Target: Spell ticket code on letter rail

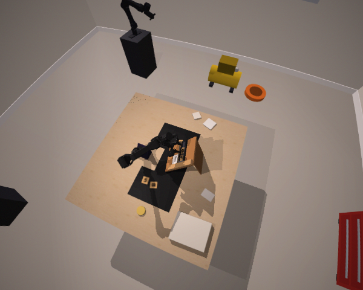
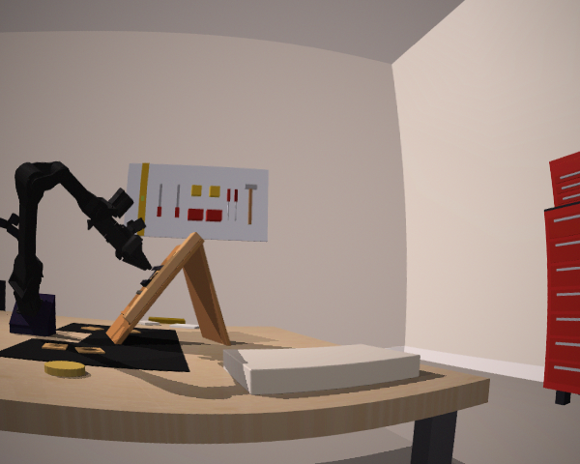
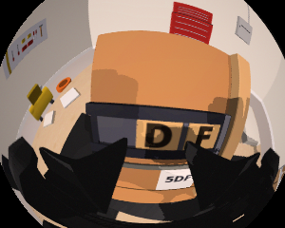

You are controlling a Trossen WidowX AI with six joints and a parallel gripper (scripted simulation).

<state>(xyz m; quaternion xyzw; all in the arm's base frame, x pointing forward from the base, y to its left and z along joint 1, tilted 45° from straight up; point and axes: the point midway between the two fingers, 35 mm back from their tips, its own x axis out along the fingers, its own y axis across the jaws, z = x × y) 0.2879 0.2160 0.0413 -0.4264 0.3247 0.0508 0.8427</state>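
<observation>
Right now the white ticket is 2 cm behind my gripper tip, 7 cm to the right of it and 10 cm below it. Also, from my gripper tip: black mat: 13 cm behind, 11 cm to the right, 19 cm below; white slab: 36 cm ahead, 49 cm to the right, 18 cm below.
</observation>
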